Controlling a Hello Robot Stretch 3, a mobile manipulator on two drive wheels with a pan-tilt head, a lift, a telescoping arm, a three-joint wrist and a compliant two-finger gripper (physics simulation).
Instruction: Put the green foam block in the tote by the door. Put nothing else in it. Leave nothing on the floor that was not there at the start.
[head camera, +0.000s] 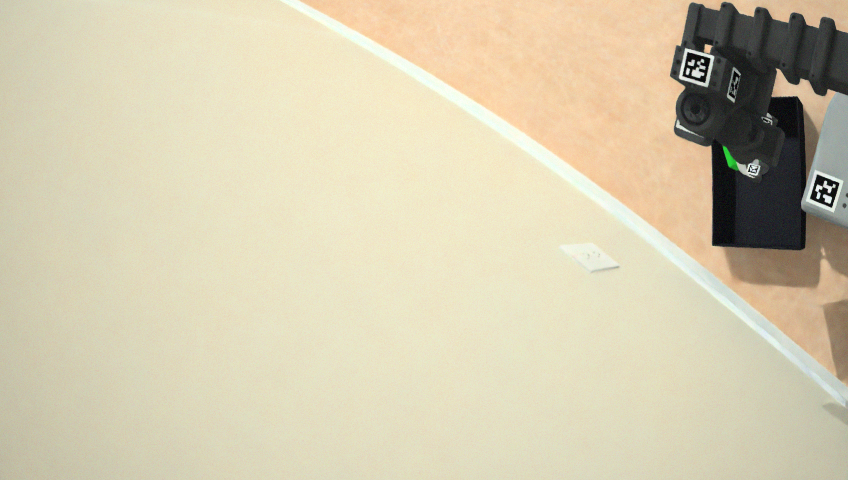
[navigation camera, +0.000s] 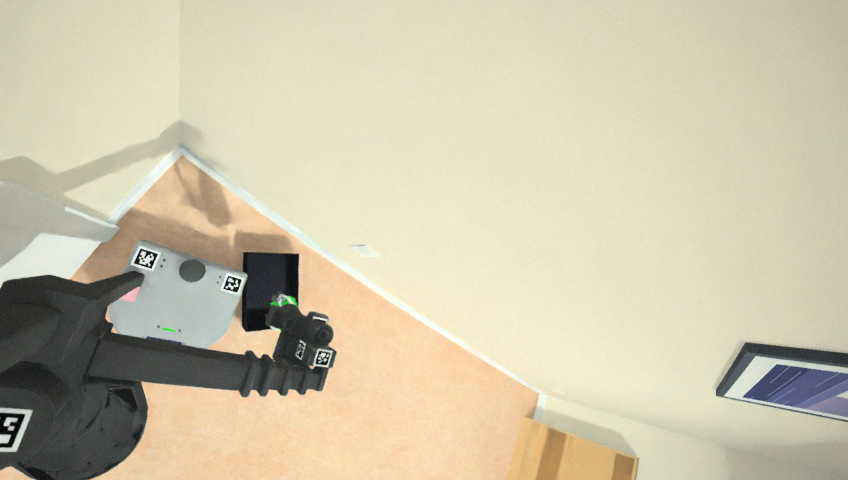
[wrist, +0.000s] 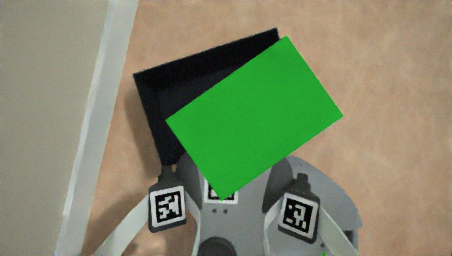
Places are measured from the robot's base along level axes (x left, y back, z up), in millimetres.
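Where they show: robot's base at its link origin: (navigation camera: 191, 269).
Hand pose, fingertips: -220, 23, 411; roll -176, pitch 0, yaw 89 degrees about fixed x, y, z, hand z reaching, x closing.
Note:
Each offset is from my fingertips to the top centre of the thing, as dx, dy, dz.
My gripper (wrist: 234, 173) (head camera: 746, 161) (navigation camera: 282, 302) is shut on the green foam block @(-41, +10, +37) (wrist: 253, 116) (head camera: 729, 156) (navigation camera: 288, 301). It holds the block above the near end of the black tote @(-69, -35, -310) (wrist: 175, 84) (head camera: 761, 209) (navigation camera: 264, 278), which stands on the floor beside my base. In the wrist view the block covers most of the tote's opening and part of my base. The fingertips are mostly hidden under the block.
A cream wall with a white baseboard (head camera: 594, 190) (wrist: 94, 116) runs close past the tote. A wall outlet @(-242, -263, +47) (head camera: 590, 257) sits low on it. My grey base (navigation camera: 175, 299) (head camera: 830, 161) stands next to the tote. A wooden cabinet (navigation camera: 569, 451) stands at the far corner.

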